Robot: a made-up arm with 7 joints.
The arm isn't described. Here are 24 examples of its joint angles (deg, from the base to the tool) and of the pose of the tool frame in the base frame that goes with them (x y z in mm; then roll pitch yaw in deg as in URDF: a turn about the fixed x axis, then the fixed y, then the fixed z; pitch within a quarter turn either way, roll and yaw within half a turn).
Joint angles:
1: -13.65 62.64 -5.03 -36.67 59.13 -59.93 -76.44
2: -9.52 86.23 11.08 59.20 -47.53 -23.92 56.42
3: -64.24 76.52 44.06 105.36 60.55 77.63 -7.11
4: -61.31 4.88 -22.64 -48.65 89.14 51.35 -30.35
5: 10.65 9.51 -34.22 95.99 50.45 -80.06 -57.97
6: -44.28 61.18 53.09 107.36 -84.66 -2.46 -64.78
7: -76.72 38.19 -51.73 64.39 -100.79 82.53 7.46
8: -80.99 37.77 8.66 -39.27 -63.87 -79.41 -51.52
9: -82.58 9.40 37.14 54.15 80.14 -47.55 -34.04
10: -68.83 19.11 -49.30 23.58 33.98 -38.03 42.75
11: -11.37 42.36 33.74 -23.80 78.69 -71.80 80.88
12: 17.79 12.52 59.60 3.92 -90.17 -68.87 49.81
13: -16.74 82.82 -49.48 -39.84 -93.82 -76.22 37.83
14: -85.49 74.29 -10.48 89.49 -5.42 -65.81 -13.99
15: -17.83 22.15 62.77 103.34 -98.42 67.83 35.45
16: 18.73 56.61 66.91 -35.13 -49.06 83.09 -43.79
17: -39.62 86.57 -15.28 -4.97 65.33 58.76 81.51
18: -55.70 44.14 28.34 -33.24 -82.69 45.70 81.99
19: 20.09 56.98 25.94 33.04 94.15 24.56 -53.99
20: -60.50 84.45 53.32 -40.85 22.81 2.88 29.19
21: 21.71 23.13 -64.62 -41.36 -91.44 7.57 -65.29
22: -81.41 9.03 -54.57 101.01 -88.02 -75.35 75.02
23: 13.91 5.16 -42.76 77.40 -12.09 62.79 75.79
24: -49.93 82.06 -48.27 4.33 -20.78 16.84 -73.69
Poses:
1: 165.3 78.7 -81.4 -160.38 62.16 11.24
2: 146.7 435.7 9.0 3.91 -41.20 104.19
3: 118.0 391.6 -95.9 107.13 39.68 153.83
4: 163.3 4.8 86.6 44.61 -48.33 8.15
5: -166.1 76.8 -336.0 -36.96 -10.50 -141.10
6: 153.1 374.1 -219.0 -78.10 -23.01 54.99
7: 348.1 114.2 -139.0 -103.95 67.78 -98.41
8: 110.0 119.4 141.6 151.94 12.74 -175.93
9: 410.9 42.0 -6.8 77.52 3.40 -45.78
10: 303.2 -102.1 -90.5 87.04 -47.08 -85.21
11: 192.3 175.2 -59.5 153.16 -37.27 -114.31
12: -70.3 314.5 -160.8 -70.00 18.83 142.95
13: 168.9 122.4 -89.5 -52.21 -0.83 18.40
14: 250.5 355.7 86.6 66.36 -42.56 -5.46
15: 63.4 147.0 -367.0 169.95 27.70 -58.57
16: 106.0 271.2 -2.4 -6.19 45.38 -15.89
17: 256.1 222.7 77.6 -113.45 -33.72 -107.27
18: 203.5 117.0 115.4 -31.79 -7.06 36.17
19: 56.2 405.4 -141.8 172.22 7.81 109.89
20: 5.5 117.2 203.6 -126.51 -30.14 -147.11
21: 4.0 -73.5 -144.7 -142.60 -61.69 -17.69
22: 379.5 83.8 -100.1 -47.86 1.68 93.47
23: -201.6 97.0 -342.8 170.88 13.59 79.27
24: 301.2 210.8 -76.7 -17.68 71.36 -99.32
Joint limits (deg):
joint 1: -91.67..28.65
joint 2: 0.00..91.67
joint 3: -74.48..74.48
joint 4: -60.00..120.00
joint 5: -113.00..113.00
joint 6: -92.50..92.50
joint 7: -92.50..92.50
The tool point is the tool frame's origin. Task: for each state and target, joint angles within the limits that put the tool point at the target. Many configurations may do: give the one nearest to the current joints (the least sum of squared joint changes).
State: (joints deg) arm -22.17 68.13 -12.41 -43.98 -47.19 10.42 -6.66
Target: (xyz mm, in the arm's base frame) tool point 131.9 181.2 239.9
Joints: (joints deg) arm -57.35 88.15 30.99 -12.64 -45.16 8.13 -6.66
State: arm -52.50 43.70 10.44 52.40 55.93 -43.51 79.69
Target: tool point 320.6 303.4 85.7
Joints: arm -75.78 61.35 16.86 56.19 55.99 -31.12 79.69
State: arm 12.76 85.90 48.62 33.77 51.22 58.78 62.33
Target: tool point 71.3 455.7 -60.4
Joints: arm -5.04 69.90 37.96 54.17 44.22 35.67 62.33
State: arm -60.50 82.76 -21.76 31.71 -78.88 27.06 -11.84
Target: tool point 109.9 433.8 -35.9
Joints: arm -37.49 91.67 -28.37 72.50 -70.76 62.68 -11.84
